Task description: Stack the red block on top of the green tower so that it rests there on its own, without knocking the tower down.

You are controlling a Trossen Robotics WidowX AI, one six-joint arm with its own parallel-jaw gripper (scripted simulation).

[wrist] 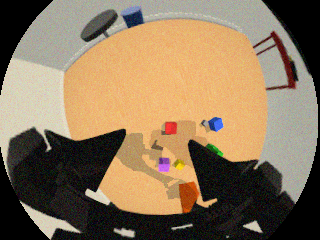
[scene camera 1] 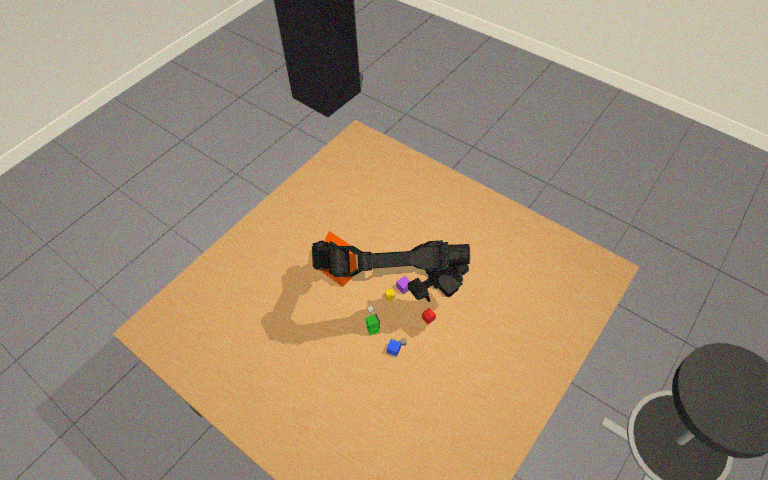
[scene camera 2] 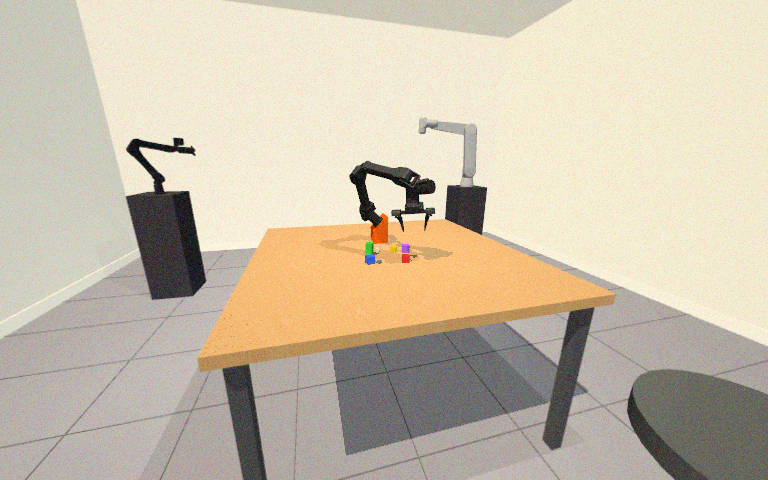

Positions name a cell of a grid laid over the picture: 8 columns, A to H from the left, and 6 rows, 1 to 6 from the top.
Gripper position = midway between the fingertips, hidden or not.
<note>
My gripper (scene camera 1: E4) is open and holds nothing.
My gripper is seen too in the wrist view (wrist: D4).
</note>
